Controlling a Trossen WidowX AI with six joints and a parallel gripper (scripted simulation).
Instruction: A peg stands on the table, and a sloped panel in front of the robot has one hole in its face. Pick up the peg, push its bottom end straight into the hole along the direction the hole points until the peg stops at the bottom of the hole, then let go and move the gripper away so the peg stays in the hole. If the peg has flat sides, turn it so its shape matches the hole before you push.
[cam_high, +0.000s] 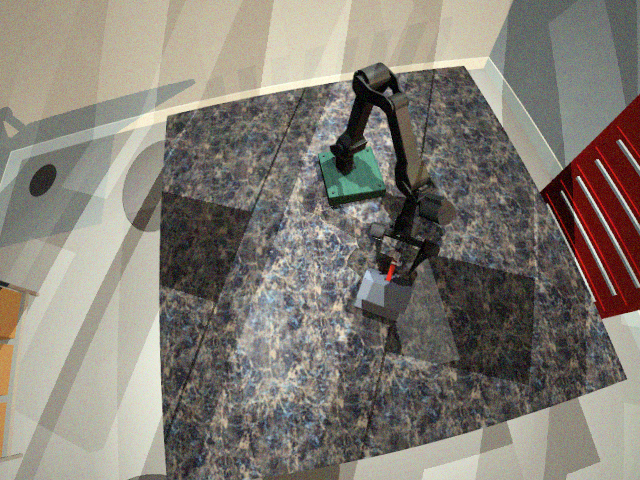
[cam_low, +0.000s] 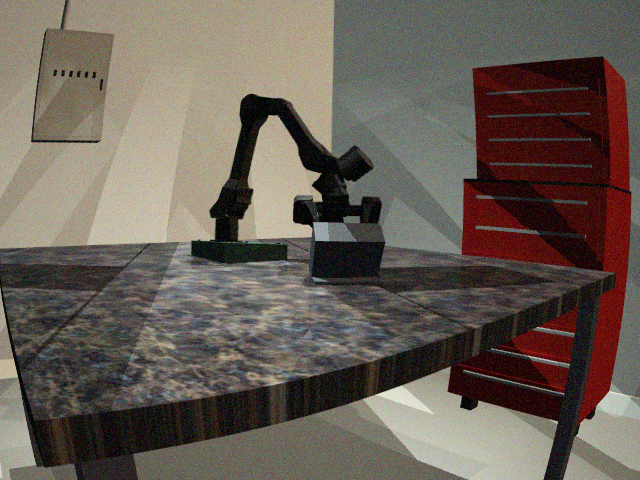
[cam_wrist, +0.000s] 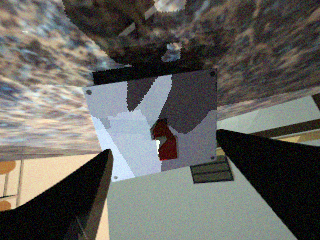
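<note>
My gripper tip is now right at the red peg. From my gripper tip the other things lie so: sloped panel: 4 cm ahead, 3 cm to the right, 3 cm below.
</note>
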